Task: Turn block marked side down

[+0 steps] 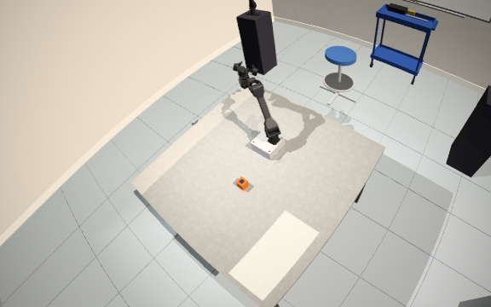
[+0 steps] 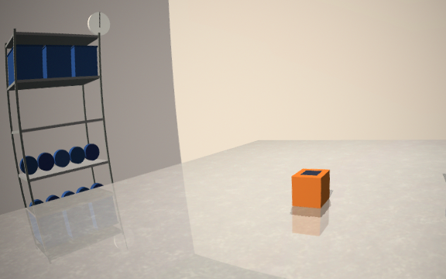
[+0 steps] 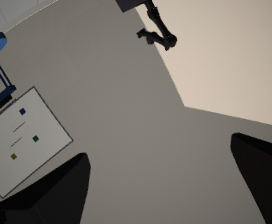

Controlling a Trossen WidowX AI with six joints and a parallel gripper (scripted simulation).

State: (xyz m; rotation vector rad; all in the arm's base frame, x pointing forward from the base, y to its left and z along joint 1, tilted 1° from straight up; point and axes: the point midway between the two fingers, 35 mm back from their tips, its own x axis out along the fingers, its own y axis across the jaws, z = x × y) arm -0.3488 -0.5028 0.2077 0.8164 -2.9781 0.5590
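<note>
My gripper tip is 73 cm short of the orange block, 54 cm to the right of it and 26 cm above it.
</note>
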